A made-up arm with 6 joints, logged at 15 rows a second.
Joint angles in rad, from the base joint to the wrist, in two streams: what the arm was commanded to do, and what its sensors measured. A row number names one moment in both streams.
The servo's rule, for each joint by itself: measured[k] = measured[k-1] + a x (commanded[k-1-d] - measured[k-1]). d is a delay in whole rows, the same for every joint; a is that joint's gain. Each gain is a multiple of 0.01, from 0.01 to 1. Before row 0 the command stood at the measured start. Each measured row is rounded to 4 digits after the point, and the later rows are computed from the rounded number. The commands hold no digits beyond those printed.
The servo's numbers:
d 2
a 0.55 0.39 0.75 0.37 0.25 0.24
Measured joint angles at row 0: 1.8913 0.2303 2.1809 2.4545 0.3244 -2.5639
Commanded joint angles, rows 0 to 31: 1.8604 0.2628 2.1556 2.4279 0.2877 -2.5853; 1.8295 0.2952 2.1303 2.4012 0.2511 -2.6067; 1.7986 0.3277 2.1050 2.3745 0.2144 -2.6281; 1.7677 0.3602 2.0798 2.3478 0.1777 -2.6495; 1.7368 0.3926 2.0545 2.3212 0.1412 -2.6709; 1.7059 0.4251 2.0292 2.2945 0.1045 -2.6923; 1.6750 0.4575 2.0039 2.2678 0.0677 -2.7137; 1.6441 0.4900 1.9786 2.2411 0.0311 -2.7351; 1.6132 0.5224 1.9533 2.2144 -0.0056 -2.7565; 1.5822 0.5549 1.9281 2.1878 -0.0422 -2.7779; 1.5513 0.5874 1.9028 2.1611 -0.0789 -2.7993; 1.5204 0.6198 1.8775 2.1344 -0.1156 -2.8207; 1.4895 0.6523 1.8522 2.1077 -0.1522 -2.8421; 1.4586 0.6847 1.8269 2.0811 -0.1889 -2.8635; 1.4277 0.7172 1.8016 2.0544 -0.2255 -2.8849; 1.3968 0.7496 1.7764 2.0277 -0.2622 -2.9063; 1.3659 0.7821 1.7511 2.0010 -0.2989 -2.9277; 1.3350 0.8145 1.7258 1.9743 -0.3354 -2.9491; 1.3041 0.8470 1.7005 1.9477 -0.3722 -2.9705; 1.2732 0.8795 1.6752 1.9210 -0.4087 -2.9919; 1.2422 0.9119 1.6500 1.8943 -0.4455 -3.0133; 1.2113 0.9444 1.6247 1.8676 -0.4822 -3.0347; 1.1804 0.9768 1.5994 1.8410 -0.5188 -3.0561; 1.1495 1.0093 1.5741 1.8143 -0.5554 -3.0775; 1.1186 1.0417 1.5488 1.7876 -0.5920 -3.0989; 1.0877 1.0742 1.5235 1.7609 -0.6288 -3.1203; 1.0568 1.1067 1.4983 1.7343 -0.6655 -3.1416; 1.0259 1.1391 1.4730 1.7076 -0.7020 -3.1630; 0.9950 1.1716 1.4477 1.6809 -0.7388 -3.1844; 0.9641 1.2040 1.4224 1.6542 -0.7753 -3.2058; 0.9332 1.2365 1.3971 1.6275 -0.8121 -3.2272; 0.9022 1.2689 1.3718 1.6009 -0.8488 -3.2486
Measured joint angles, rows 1 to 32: 1.8913 0.2303 2.1809 2.4545 0.3244 -2.5639; 1.8913 0.2303 2.1809 2.4545 0.3244 -2.5639; 1.8743 0.2430 2.1619 2.4447 0.3152 -2.5690; 1.8497 0.2634 2.1382 2.4286 0.2992 -2.5780; 1.8216 0.2885 2.1133 2.4086 0.2780 -2.5900; 1.7920 0.3165 2.0882 2.3861 0.2529 -2.6043; 1.7616 0.3462 2.0629 2.3621 0.2250 -2.6203; 1.7310 0.3770 2.0376 2.3371 0.1949 -2.6376; 1.7002 0.4084 2.0123 2.3115 0.1631 -2.6559; 1.6693 0.4402 1.9870 2.2855 0.1301 -2.6749; 1.6384 0.4723 1.9617 2.2592 0.0962 -2.6945; 1.6075 0.5045 1.9365 2.2328 0.0616 -2.7145; 1.5766 0.5368 1.9112 2.2063 0.0265 -2.7349; 1.5457 0.5692 1.8859 2.1797 -0.0090 -2.7555; 1.5148 0.6016 1.8606 2.1531 -0.0448 -2.7763; 1.4839 0.6340 1.8353 2.1265 -0.0808 -2.7972; 1.4530 0.6664 1.8100 2.0998 -0.1170 -2.8182; 1.4221 0.6988 1.7848 2.0731 -0.1533 -2.8393; 1.3912 0.7313 1.7595 2.0464 -0.1897 -2.8605; 1.3603 0.7637 1.7342 2.0197 -0.2261 -2.8818; 1.3294 0.7962 1.7089 1.9931 -0.2626 -2.9031; 1.2985 0.8287 1.6836 1.9664 -0.2991 -2.9244; 1.2675 0.8611 1.6584 1.9397 -0.3357 -2.9457; 1.2366 0.8936 1.6331 1.9130 -0.3723 -2.9671; 1.2057 0.9260 1.6078 1.8864 -0.4089 -2.9885; 1.1748 0.9585 1.5825 1.8597 -0.4455 -3.0099; 1.1439 0.9909 1.5572 1.8330 -0.4821 -3.0313; 1.1130 1.0234 1.5319 1.8063 -0.5188 -3.0527; 1.0821 1.0559 1.5067 1.7797 -0.5555 -3.0740; 1.0512 1.0883 1.4814 1.7530 -0.5921 -3.0954; 1.0203 1.1208 1.4561 1.7263 -0.6288 -3.1168; 0.9894 1.1532 1.4308 1.6996 -0.6654 -3.1382
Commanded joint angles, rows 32 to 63: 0.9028 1.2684 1.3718 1.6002 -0.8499 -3.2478; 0.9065 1.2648 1.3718 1.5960 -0.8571 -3.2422; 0.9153 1.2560 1.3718 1.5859 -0.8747 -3.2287; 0.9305 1.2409 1.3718 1.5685 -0.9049 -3.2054; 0.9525 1.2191 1.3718 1.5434 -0.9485 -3.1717; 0.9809 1.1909 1.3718 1.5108 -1.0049 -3.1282; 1.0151 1.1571 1.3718 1.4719 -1.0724 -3.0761; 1.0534 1.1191 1.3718 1.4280 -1.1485 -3.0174; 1.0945 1.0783 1.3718 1.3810 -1.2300 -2.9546; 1.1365 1.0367 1.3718 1.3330 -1.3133 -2.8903; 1.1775 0.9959 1.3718 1.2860 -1.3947 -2.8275; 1.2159 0.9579 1.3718 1.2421 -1.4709 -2.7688; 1.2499 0.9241 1.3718 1.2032 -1.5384 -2.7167; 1.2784 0.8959 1.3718 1.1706 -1.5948 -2.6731; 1.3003 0.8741 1.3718 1.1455 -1.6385 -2.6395; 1.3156 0.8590 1.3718 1.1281 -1.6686 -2.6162; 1.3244 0.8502 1.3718 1.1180 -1.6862 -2.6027; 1.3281 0.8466 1.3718 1.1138 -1.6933 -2.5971; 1.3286 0.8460 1.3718 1.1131 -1.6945 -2.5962; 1.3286 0.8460 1.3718 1.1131 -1.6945 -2.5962; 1.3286 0.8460 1.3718 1.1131 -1.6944 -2.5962; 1.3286 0.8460 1.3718 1.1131 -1.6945 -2.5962; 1.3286 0.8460 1.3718 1.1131 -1.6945 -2.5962; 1.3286 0.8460 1.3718 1.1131 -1.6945 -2.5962; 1.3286 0.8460 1.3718 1.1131 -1.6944 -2.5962; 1.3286 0.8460 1.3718 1.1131 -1.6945 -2.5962; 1.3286 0.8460 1.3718 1.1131 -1.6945 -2.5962; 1.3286 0.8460 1.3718 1.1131 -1.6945 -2.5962; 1.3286 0.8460 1.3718 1.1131 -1.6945 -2.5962; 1.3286 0.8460 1.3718 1.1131 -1.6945 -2.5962; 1.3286 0.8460 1.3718 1.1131 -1.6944 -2.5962; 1.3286 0.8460 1.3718 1.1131 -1.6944 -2.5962
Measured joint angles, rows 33 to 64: 0.9585 1.1857 1.4055 1.6729 -0.7021 -3.1596; 0.9275 1.2181 1.3802 1.6463 -0.7388 -3.1810; 0.9139 1.2377 1.3739 1.6292 -0.7666 -3.1970; 0.9098 1.2483 1.3723 1.6169 -0.7892 -3.2078; 0.9128 1.2513 1.3719 1.6054 -0.8106 -3.2128; 0.9225 1.2472 1.3718 1.5917 -0.8342 -3.2110; 0.9390 1.2362 1.3718 1.5738 -0.8628 -3.2016; 0.9620 1.2185 1.3718 1.5505 -0.8983 -3.1840; 0.9912 1.1946 1.3718 1.5214 -0.9418 -3.1581; 1.0254 1.1652 1.3718 1.4868 -0.9935 -3.1243; 1.0634 1.1313 1.3718 1.4477 -1.0526 -3.0836; 1.1036 1.0944 1.3718 1.4053 -1.1178 -3.0372; 1.1442 1.0560 1.3718 1.3612 -1.1870 -2.9869; 1.1836 1.0177 1.3718 1.3171 -1.2580 -2.9346; 1.2201 0.9812 1.3718 1.2750 -1.3281 -2.8823; 1.2522 0.9479 1.3718 1.2364 -1.3948 -2.8321; 1.2787 0.9191 1.3718 1.2028 -1.4557 -2.7859; 1.2990 0.8957 1.3718 1.1752 -1.5089 -2.7452; 1.3130 0.8780 1.3718 1.1540 -1.5532 -2.7110; 1.3213 0.8658 1.3718 1.1391 -1.5882 -2.6837; 1.3253 0.8581 1.3718 1.1295 -1.6148 -2.6627; 1.3271 0.8534 1.3718 1.1234 -1.6347 -2.6467; 1.3279 0.8505 1.3718 1.1196 -1.6496 -2.6346; 1.3283 0.8487 1.3718 1.1172 -1.6608 -2.6254; 1.3285 0.8476 1.3718 1.1157 -1.6692 -2.6184; 1.3286 0.8470 1.3718 1.1147 -1.6755 -2.6131; 1.3286 0.8466 1.3718 1.1141 -1.6802 -2.6090; 1.3286 0.8464 1.3718 1.1137 -1.6838 -2.6059; 1.3286 0.8462 1.3718 1.1135 -1.6865 -2.6036; 1.3286 0.8461 1.3718 1.1134 -1.6885 -2.6018; 1.3286 0.8461 1.3718 1.1133 -1.6900 -2.6005; 1.3286 0.8461 1.3718 1.1132 -1.6911 -2.5995
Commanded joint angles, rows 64 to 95: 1.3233 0.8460 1.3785 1.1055 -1.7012 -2.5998; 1.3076 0.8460 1.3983 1.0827 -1.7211 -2.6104; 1.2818 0.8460 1.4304 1.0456 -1.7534 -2.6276; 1.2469 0.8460 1.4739 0.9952 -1.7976 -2.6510; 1.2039 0.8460 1.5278 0.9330 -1.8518 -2.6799; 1.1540 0.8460 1.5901 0.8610 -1.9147 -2.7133; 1.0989 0.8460 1.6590 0.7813 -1.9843 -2.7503; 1.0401 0.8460 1.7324 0.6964 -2.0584 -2.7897; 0.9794 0.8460 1.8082 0.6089 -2.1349 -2.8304; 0.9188 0.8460 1.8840 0.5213 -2.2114 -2.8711; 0.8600 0.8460 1.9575 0.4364 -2.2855 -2.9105; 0.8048 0.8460 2.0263 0.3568 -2.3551 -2.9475; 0.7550 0.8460 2.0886 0.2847 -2.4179 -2.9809; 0.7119 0.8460 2.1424 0.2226 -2.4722 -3.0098; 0.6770 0.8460 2.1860 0.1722 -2.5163 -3.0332; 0.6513 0.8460 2.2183 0.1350 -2.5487 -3.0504; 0.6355 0.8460 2.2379 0.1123 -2.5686 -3.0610; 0.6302 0.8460 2.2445 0.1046 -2.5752 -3.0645; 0.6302 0.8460 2.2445 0.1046 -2.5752 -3.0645; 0.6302 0.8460 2.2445 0.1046 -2.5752 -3.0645; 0.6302 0.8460 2.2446 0.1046 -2.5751 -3.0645; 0.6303 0.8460 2.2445 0.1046 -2.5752 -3.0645; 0.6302 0.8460 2.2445 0.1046 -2.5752 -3.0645; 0.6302 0.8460 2.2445 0.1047 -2.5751 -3.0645; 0.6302 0.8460 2.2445 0.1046 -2.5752 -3.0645; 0.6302 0.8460 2.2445 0.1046 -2.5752 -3.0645; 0.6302 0.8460 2.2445 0.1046 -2.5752 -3.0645; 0.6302 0.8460 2.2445 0.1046 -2.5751 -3.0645; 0.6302 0.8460 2.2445 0.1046 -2.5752 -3.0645; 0.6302 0.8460 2.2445 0.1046 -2.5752 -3.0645; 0.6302 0.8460 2.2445 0.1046 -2.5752 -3.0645; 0.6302 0.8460 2.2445 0.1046 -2.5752 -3.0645
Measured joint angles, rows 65 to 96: 1.3286 0.8461 1.3718 1.1132 -1.6919 -2.5987; 1.3286 0.8461 1.3718 1.1132 -1.6925 -2.5981; 1.3257 0.8461 1.3768 1.1104 -1.6947 -2.5985; 1.3157 0.8461 1.3929 1.1002 -1.7013 -2.6014; 1.2971 0.8461 1.4210 1.0800 -1.7143 -2.6077; 1.2695 0.8461 1.4607 1.0486 -1.7351 -2.6181; 1.2334 0.8461 1.5110 1.0058 -1.7643 -2.6329; 1.1897 0.8461 1.5703 0.9522 -1.8019 -2.6522; 1.1398 0.8461 1.6368 0.8890 -1.8475 -2.6757; 1.0850 0.8461 1.7085 0.8177 -1.9002 -2.7031; 1.0269 0.8461 1.7833 0.7404 -1.9589 -2.7337; 0.9674 0.8461 1.8588 0.6593 -2.0220 -2.7667; 0.9083 0.8461 1.9328 0.5768 -2.0879 -2.8012; 0.8514 0.8461 2.0029 0.4954 -2.1547 -2.8363; 0.7984 0.8461 2.0672 0.4174 -2.2205 -2.8710; 0.7508 0.8461 2.1236 0.3453 -2.2834 -2.9043; 0.7102 0.8461 2.1704 0.2813 -2.3416 -2.9352; 0.6778 0.8461 2.2063 0.2272 -2.3934 -2.9628; 0.6545 0.8461 2.2300 0.1847 -2.4372 -2.9864; 0.6411 0.8461 2.2409 0.1551 -2.4717 -3.0051; 0.6351 0.8461 2.2436 0.1364 -2.4976 -3.0194; 0.6324 0.8461 2.2443 0.1246 -2.5170 -3.0302; 0.6312 0.8461 2.2445 0.1172 -2.5315 -3.0384; 0.6307 0.8461 2.2445 0.1125 -2.5424 -3.0447; 0.6304 0.8461 2.2445 0.1096 -2.5506 -3.0495; 0.6303 0.8461 2.2445 0.1078 -2.5567 -3.0531; 0.6302 0.8461 2.2445 0.1066 -2.5613 -3.0558; 0.6302 0.8461 2.2445 0.1059 -2.5648 -3.0579; 0.6302 0.8461 2.2445 0.1054 -2.5674 -3.0595; 0.6302 0.8461 2.2445 0.1051 -2.5693 -3.0607; 0.6302 0.8461 2.2445 0.1049 -2.5708 -3.0616; 0.6302 0.8461 2.2445 0.1048 -2.5719 -3.0623
